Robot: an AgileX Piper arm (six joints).
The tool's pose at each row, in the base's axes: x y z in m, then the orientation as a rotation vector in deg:
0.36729 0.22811 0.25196 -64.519 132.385 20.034
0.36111 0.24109 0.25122 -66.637 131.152 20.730
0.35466 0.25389 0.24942 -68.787 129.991 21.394
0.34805 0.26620 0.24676 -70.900 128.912 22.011
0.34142 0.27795 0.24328 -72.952 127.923 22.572
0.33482 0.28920 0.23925 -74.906 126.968 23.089
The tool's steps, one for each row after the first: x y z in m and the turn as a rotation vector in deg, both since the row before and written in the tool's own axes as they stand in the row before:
-0.00485 0.01287 0.00423 -0.965 -0.304 -1.598
-0.00433 0.01278 0.00517 -0.986 -0.194 -1.589
-0.00376 0.01242 0.00581 -0.973 -0.103 -1.536
-0.00321 0.01194 0.00642 -0.946 -0.017 -1.467
-0.00285 0.01147 0.00683 -0.898 0.001 -1.400

